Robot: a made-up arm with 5 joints.
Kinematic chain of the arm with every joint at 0, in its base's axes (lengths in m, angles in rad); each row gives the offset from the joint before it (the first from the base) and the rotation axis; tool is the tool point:
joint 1: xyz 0 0 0.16 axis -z
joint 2: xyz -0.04 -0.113 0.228 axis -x
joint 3: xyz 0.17 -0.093 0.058 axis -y
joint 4: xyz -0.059 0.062 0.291 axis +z
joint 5: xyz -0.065 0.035 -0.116 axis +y
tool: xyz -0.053 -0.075 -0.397
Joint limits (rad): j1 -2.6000..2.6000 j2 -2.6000..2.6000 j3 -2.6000..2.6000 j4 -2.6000..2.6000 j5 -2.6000..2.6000
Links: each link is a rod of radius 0.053 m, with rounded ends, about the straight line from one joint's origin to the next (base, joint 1, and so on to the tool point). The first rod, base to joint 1, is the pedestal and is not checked.
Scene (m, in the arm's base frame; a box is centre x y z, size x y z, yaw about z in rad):
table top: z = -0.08
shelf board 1: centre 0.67 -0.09 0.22 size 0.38 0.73 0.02 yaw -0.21
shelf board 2: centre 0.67 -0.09 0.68 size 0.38 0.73 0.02 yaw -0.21
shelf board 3: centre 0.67 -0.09 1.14 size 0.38 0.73 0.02 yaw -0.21
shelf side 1: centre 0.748 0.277 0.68 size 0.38 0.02 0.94 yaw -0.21
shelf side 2: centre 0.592 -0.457 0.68 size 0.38 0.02 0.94 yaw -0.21
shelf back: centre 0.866 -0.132 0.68 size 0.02 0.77 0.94 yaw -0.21
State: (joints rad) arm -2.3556 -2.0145 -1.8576 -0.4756 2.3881
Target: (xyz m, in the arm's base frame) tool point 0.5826 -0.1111 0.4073
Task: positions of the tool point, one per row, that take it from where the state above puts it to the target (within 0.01 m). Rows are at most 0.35 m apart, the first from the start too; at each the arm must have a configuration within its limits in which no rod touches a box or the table.
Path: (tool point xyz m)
1: -0.1468 0.7819 0.4611
2: -0.0863 0.7459 0.6108
3: -0.0725 0.6463 0.7565
4: -0.1015 0.4958 0.8605
5: 0.2209 0.4578 0.8142
6: 0.4301 0.3089 0.6561
7: 0.4586 0.1058 0.4920
8: 0.3318 -0.0577 0.4073
9: 0.4226 -0.0742 0.4113
10: 0.5067 -0.0923 0.4110
11: 0.5826 -0.1111 0.4073

